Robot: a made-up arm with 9 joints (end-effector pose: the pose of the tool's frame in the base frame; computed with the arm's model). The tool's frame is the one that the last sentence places. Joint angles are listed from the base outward.
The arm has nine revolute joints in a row. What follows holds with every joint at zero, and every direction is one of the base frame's. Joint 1 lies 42.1 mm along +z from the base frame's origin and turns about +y. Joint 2 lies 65.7 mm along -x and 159.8 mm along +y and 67.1 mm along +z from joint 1 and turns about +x. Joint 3 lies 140.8 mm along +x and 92.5 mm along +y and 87.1 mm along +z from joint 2 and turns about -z. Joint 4 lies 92.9 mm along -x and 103 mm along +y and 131.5 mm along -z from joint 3 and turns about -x. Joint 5 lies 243.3 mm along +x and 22.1 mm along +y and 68.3 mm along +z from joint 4 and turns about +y. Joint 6 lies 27.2 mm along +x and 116.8 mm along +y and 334.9 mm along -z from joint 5 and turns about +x. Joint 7 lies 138.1 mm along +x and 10 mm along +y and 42.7 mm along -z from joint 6 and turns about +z. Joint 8 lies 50.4 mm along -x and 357.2 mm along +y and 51.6 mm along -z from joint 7 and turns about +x. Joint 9 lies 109.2 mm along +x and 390.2 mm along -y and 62.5 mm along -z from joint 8 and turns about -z. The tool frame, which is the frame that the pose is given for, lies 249.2 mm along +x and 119.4 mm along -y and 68.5 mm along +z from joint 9; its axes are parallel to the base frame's.
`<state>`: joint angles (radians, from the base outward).
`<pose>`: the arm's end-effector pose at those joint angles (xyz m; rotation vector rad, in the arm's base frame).
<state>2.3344 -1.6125 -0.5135 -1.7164 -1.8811 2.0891 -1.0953 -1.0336 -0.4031</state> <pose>-0.4957 0.0432 -0.7498 1.2503 1.7154 -0.3897</pose>
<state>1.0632 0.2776 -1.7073 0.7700 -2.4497 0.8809 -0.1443 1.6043 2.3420</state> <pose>-0.6164 0.5865 0.7788 0.8560 1.0320 1.9842</pose>
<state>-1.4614 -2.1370 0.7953 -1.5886 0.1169 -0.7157 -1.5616 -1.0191 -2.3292</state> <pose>0.0837 0.2848 0.8171 -0.7112 -0.8360 -0.5290</pose>
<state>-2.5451 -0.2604 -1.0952 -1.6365 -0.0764 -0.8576 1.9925 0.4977 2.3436</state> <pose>0.2755 0.8214 0.2611 -0.7673 -1.6272 0.1592</pose>
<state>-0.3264 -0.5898 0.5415 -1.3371 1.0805 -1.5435 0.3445 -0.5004 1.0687</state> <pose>0.4106 0.6298 0.2323 -1.0432 -0.6297 -0.2098</pose>
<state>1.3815 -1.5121 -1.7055 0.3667 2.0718 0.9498 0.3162 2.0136 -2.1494</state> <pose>-0.0630 -0.0046 0.5900 0.4478 1.5681 0.7339</pose>
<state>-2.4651 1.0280 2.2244 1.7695 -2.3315 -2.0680 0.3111 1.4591 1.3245</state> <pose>-0.2471 -0.5164 0.2524 1.0804 -2.2793 -1.8472</pose>
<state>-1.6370 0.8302 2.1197 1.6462 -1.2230 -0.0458 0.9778 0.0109 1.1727</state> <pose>0.5248 -0.2796 0.1656 -0.2443 -0.6996 -0.8653</pose>
